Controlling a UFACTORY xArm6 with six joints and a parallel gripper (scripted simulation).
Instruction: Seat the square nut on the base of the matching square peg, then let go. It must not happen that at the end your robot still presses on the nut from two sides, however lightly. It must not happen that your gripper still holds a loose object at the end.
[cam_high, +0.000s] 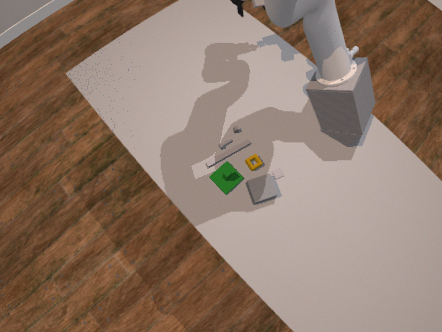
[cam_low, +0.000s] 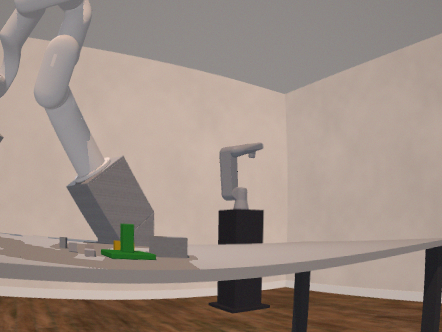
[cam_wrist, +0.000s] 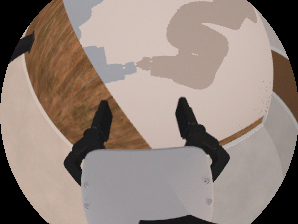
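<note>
Now: the grey bar 39 cm ahead of my hand, 31 cm to the left of it and 16 cm below it. Also, from my hand: grey block (40 cm ahead, 47 cm to the left, 15 cm below).
</note>
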